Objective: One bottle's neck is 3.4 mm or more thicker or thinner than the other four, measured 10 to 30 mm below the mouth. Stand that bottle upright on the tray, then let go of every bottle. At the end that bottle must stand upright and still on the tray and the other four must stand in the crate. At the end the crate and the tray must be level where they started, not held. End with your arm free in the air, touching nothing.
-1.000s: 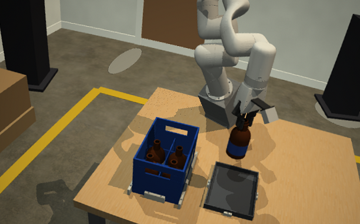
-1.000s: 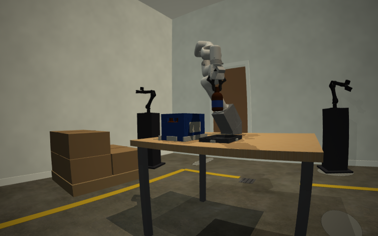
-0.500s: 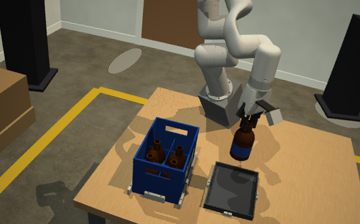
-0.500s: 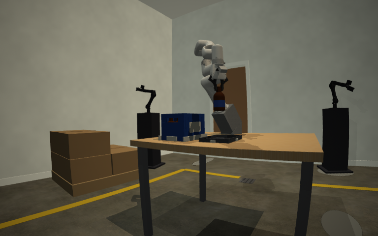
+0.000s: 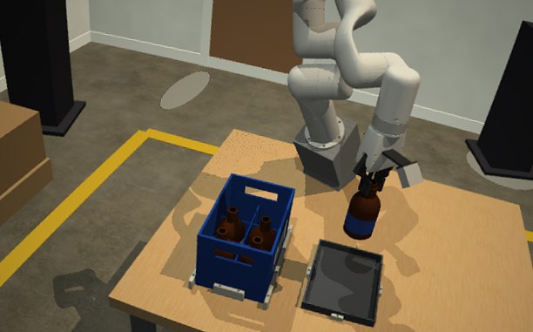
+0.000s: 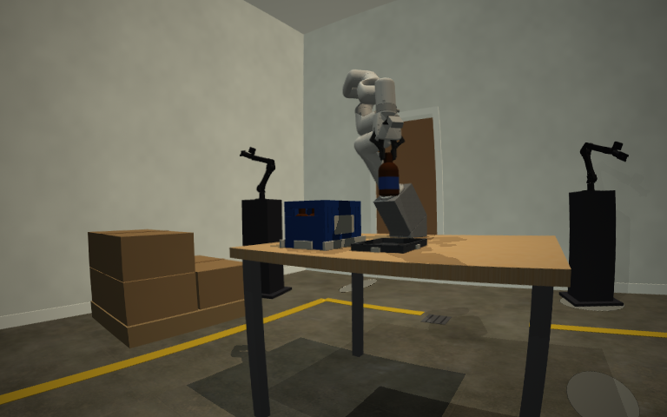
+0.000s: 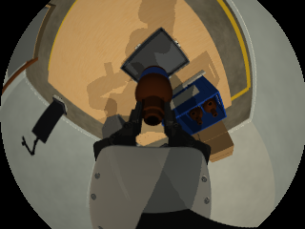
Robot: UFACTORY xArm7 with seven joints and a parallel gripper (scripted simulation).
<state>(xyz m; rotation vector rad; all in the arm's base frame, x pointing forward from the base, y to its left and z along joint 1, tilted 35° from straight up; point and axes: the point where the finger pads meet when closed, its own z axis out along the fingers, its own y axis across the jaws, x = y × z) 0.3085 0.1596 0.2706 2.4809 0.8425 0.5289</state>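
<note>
Now: the brown bottle 7 cm below my hand. Round my hand: glass bottle: 6 cm behind, 31 cm to the right, 25 cm below; dark tray: 1 cm to the left, 32 cm below; blue crate: 6 cm behind, 27 cm to the right, 25 cm below.
</note>
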